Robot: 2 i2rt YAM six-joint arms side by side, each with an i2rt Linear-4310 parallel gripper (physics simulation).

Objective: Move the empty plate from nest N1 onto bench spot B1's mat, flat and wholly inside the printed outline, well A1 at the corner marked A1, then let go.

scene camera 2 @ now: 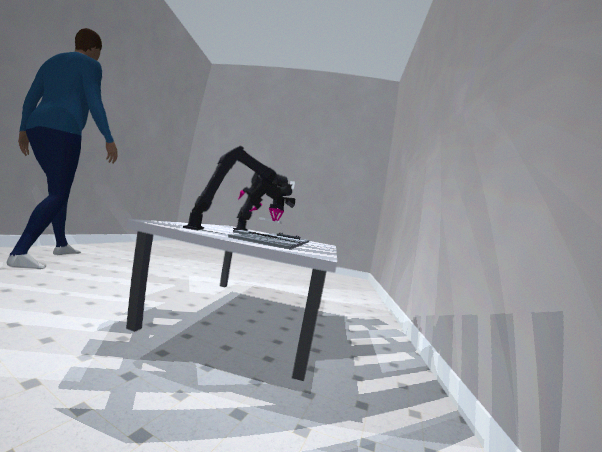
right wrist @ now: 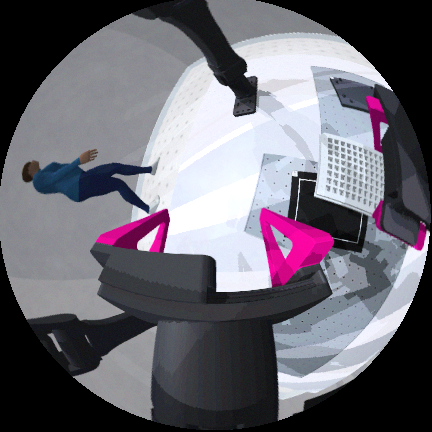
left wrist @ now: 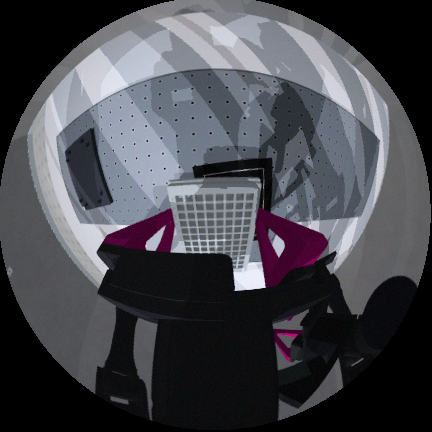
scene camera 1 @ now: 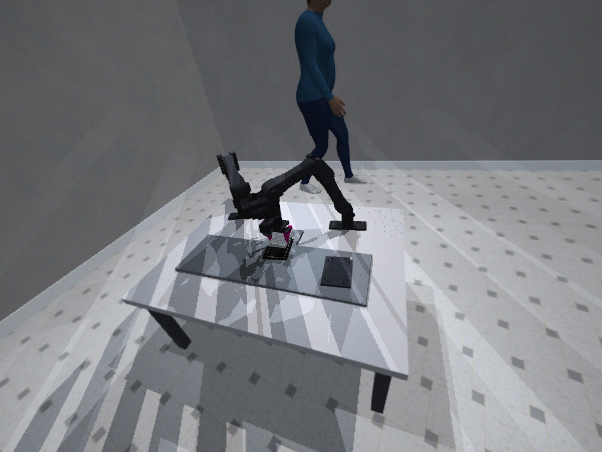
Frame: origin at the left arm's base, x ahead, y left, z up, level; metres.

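Seen in the pictures: left gripper, fingertip midpoint: (scene camera 2: 275, 221) (right wrist: 378, 183) (left wrist: 214, 212) (scene camera 1: 279, 241); right gripper, fingertip midpoint: (scene camera 2: 244, 205) (right wrist: 214, 213); left arm's base, origin of the base link: (scene camera 2: 240, 229) (right wrist: 246, 93) (scene camera 1: 347, 226); right arm's base, origin of the base link: (scene camera 2: 194, 228) (left wrist: 315, 264).
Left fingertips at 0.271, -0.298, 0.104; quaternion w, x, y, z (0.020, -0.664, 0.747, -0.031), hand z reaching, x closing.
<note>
Pixels of each thing's top centre, then the offset from my left fingertips to it, as dx, dy, dz. "pt": a spot on its surface instead. Level surfaces: height alone.
- pale gridded plate, middle of its top: (left wrist: 215, 241) (right wrist: 364, 173) (scene camera 1: 281, 235) -0.030, +0.003, +0.010
- black mat, its level: dz -0.090
- dark block with small corner marks, middle of its top: (left wrist: 79, 176) (scene camera 1: 337, 268) +0.082, +0.273, -0.070
- perforated grey board, its level: dz -0.091
- smaller perforated piece, surface spot: (right wrist: 265, 200) pt -0.185, -0.041, -0.091
- table, its level: dz -0.104
My left gripper (scene camera 1: 279, 236) (scene camera 2: 276, 216) (left wrist: 214, 212) is shut on the pale gridded plate (left wrist: 217, 207) (right wrist: 350, 172), one magenta finger at each side. The plate is held above the black mat (scene camera 1: 276, 253) (left wrist: 267, 190) (right wrist: 325, 220) with a printed white outline, and covers part of it in both wrist views. The plate looks roughly level; its well labels cannot be read. The dark block with small corner marks (scene camera 1: 337, 271) (left wrist: 87, 170) (right wrist: 350, 94), apparently nest N1, bears no plate. My right gripper (scene camera 2: 249, 200) (right wrist: 214, 213) is open and empty, behind the mat.
The perforated grey board (scene camera 1: 220, 260) (left wrist: 150, 115) lies under the mat and the dark block. A smaller perforated piece (right wrist: 265, 200) shows behind the mat. My right arm stands close beside the left gripper. A person (scene camera 1: 315, 65) (scene camera 2: 60, 100) (right wrist: 65, 175) is beyond the table (scene camera 1: 250, 310).
</note>
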